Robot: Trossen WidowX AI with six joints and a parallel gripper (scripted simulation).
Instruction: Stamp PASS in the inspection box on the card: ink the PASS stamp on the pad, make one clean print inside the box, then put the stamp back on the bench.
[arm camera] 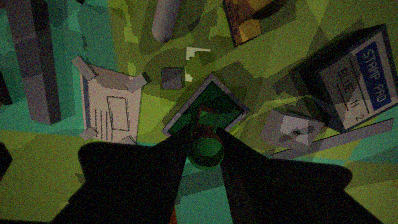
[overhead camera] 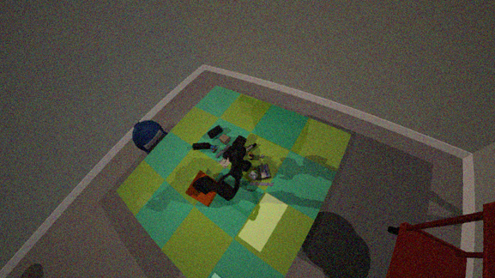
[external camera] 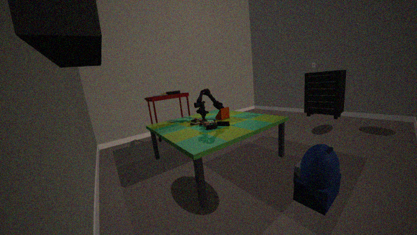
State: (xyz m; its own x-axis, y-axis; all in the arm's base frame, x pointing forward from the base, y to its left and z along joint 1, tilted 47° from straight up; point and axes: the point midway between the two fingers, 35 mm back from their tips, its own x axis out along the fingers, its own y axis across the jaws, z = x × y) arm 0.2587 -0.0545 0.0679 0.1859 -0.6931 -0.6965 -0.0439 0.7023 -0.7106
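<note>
Now: gripper tip right at the green stamp. From my gripper tip the other things lie so: white marker: 16 cm ahead, 3 cm to the left, 3 cm below; then grey block: 11 cm to the right, 2 cm below; then white card: 12 cm to the left, 4 cm below, 1 cm behind.
</note>
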